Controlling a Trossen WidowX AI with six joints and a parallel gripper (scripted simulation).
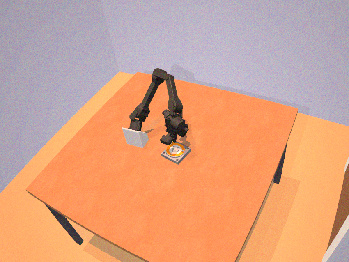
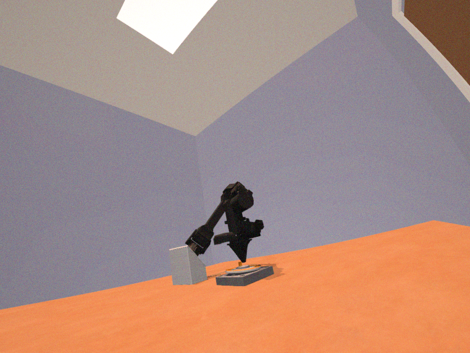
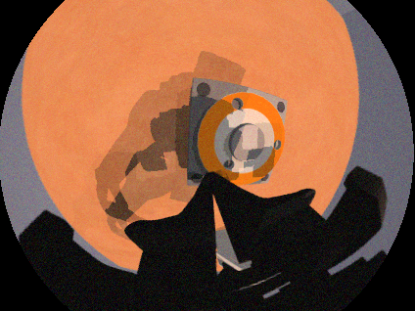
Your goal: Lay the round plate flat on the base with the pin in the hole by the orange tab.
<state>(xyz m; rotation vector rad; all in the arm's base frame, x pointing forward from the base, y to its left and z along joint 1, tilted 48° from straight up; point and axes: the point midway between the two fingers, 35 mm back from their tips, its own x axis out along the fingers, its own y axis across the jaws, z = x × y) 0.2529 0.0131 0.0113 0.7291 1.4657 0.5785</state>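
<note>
My gripper tip is now 1 cm short of the plate, 3 cm to the left of it and 1 cm above it. From my gripper tip the other things lie so: base: 2 cm ahead, 5 cm to the right, 2 cm below.
</note>
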